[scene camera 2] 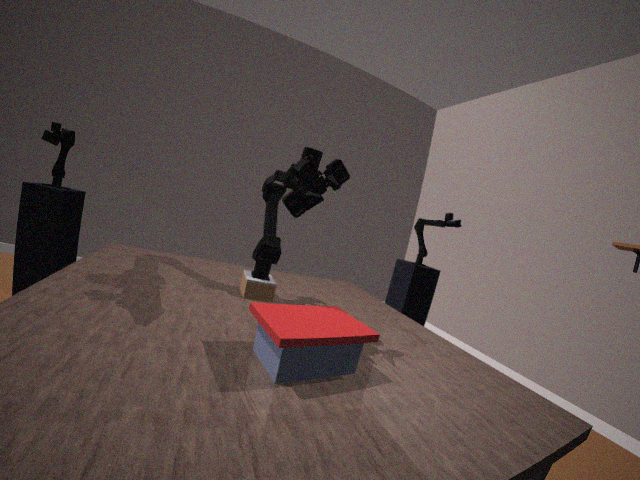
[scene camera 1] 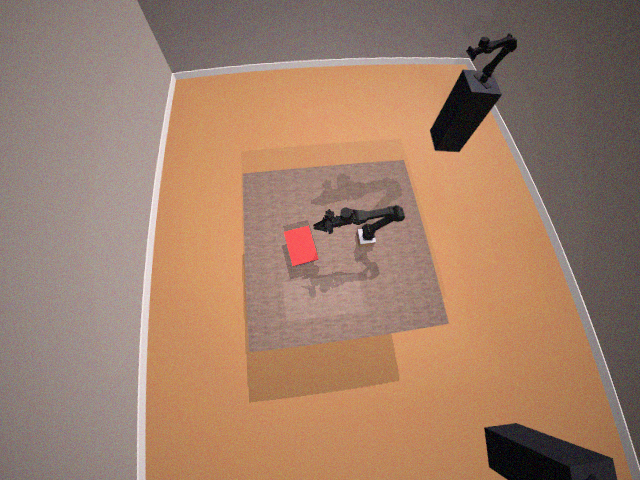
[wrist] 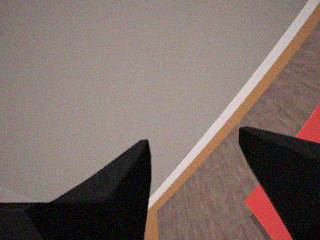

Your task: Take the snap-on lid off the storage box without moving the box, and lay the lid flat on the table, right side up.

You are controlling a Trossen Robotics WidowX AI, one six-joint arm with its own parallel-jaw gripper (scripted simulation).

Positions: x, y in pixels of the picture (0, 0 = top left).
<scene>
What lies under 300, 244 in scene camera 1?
A red lid.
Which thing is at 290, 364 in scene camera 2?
A blue-grey storage box.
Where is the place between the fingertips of the gripper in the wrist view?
194, 141
</scene>
